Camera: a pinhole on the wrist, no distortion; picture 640 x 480 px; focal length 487.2 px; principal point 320.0 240.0 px. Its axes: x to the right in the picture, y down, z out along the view. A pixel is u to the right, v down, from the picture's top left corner.
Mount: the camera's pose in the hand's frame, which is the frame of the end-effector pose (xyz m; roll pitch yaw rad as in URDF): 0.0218 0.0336 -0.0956 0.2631 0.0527 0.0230
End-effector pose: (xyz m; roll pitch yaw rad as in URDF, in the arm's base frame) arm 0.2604 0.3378 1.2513 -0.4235 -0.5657 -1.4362
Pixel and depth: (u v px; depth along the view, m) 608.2 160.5 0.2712
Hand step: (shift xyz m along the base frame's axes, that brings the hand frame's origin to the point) 0.0017 -0.0794 0.2446
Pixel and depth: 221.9 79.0 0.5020
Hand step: -0.1272 0.2551 0.3334
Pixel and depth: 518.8 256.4 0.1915
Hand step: 0.0347 -0.0451 0.1287
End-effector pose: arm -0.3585 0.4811 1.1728 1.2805 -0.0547 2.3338
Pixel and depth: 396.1 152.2 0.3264
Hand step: 0.0964 0.2223 -0.0394
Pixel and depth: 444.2 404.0 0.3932
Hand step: 0.1106 0.2922 0.1564
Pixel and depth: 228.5 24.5 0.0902
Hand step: -0.0150 0.0025 -0.0320
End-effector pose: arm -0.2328 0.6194 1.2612 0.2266 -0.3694 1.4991
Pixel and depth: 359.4 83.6 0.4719
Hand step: 0.2979 -0.0323 0.2718
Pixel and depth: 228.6 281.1 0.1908
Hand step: 0.0196 -0.0377 0.0844
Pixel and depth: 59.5 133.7 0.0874
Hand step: 0.0043 -0.0132 -0.0215
